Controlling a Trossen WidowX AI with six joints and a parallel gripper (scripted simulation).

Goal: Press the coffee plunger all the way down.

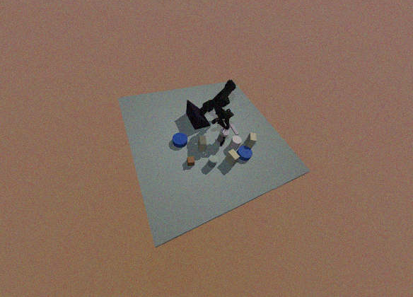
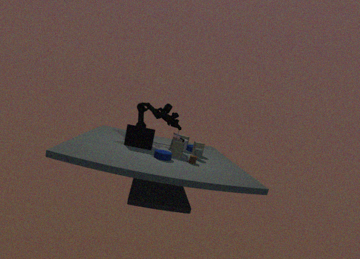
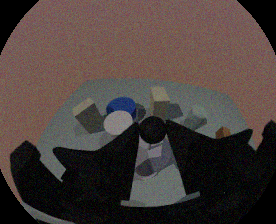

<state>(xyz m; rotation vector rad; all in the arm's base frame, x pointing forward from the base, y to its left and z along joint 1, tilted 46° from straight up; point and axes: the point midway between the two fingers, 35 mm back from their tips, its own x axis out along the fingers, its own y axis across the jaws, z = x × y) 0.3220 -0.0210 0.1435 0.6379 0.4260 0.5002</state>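
My gripper tip is now 1 cm to the left of the coffee press and 10 cm above it. Round my gripper tip: orange cube (12 cm ahead, 31 cm to the right, 17 cm below).
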